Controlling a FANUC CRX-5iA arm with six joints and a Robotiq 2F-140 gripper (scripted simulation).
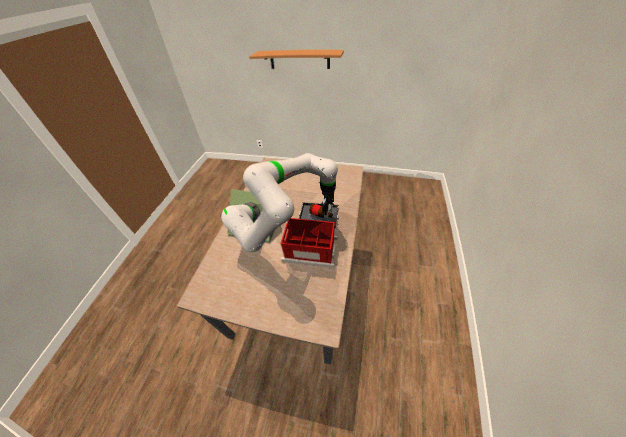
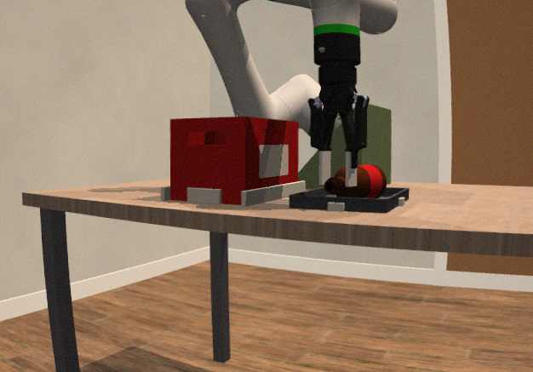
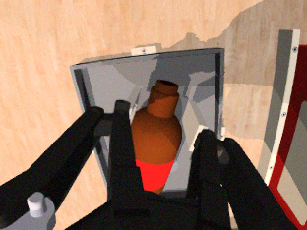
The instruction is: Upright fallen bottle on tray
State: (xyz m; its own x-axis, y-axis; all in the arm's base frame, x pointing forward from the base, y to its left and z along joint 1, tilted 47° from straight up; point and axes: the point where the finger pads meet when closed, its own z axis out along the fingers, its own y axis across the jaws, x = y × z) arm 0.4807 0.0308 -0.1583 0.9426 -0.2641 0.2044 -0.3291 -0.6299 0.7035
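Right now the brown bottle is 50 mm behind my hand, 30 mm below it and 20 mm to the left of it. Also, from my hand: dark tray (70 mm behind, 60 mm below, 20 mm to the left); red crate (260 mm to the right, 80 mm behind, 10 mm above).
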